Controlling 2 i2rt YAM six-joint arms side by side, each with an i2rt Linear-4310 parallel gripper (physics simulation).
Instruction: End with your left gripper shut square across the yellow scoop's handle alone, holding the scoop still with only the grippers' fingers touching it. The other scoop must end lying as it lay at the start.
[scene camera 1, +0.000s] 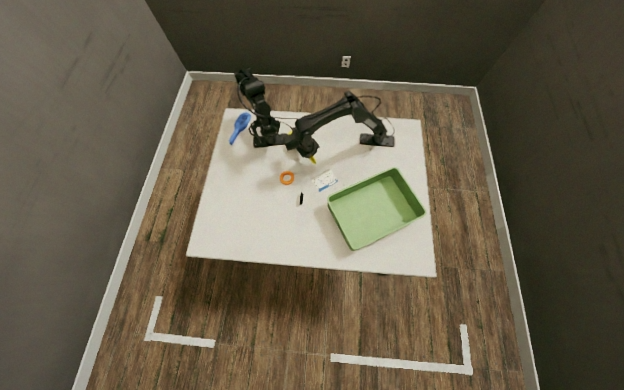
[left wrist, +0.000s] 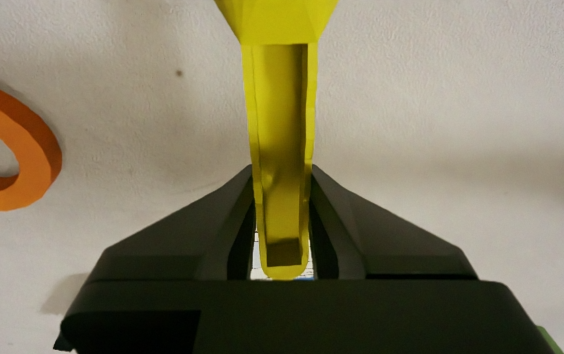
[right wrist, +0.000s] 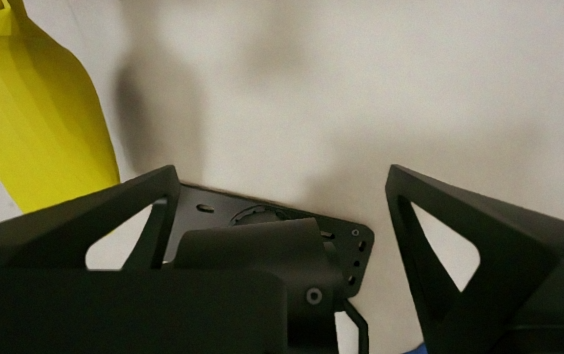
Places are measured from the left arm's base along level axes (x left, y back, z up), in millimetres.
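Pixels of known places: left gripper, fingertip midpoint: (scene camera 1: 310, 156) (left wrist: 281, 177); right gripper, fingertip midpoint: (scene camera 1: 269, 138) (right wrist: 282, 176); left arm's base, link origin: (scene camera 1: 377, 140); right arm's base, link origin: (scene camera 1: 271, 140) (right wrist: 262, 239).
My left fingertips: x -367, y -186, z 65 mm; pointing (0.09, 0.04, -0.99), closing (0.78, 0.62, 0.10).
Note:
For each thing: its top centre in the pictures, then the offset to it from my left fingertips. Level surfaces: height alone.
- yellow scoop, top centre: (scene camera 1: 302, 142) dy +58, dx -49, dz +41 mm
- blue scoop, top centre: (scene camera 1: 237, 124) dy +189, dx -446, dz -29 mm
- white table, surface height: dz -65 mm
- orange ring, top centre: (scene camera 1: 286, 177) dy -108, dx -115, dz -51 mm
- small black object, top centre: (left wrist: 75, 334) (scene camera 1: 301, 196) dy -218, dx -20, dz -32 mm
- white card, top centre: (left wrist: 284, 256) (scene camera 1: 324, 180) dy -98, dx +88, dz -64 mm
- green tray, top centre: (scene camera 1: 376, 205) dy -247, dx +345, dz +32 mm
The yellow scoop (scene camera 1: 313, 160) (left wrist: 282, 100) (right wrist: 55, 125) is held above the table, its shadow apart from it in the right wrist view. My left gripper (left wrist: 281, 177) is shut across its handle, square to it, one finger on each side, near the handle's end. In scene camera 1 the left arm hides most of the scoop. My right gripper (right wrist: 282, 176) is open and empty; the scoop's bowl passes behind its finger at the picture's left, and I cannot tell whether they touch. The blue scoop (scene camera 1: 242, 125) (right wrist: 419, 350) lies at the table's back left corner in scene camera 1.
On the white table (scene camera 1: 250, 225) lie an orange ring (scene camera 1: 287, 183) (left wrist: 42, 155), a small black object (scene camera 1: 301, 198) and a white card (scene camera 1: 325, 178) with a blue strip. A green tray (scene camera 1: 402, 195) stands at the right. The right arm's base is close to the scoop's bowl.

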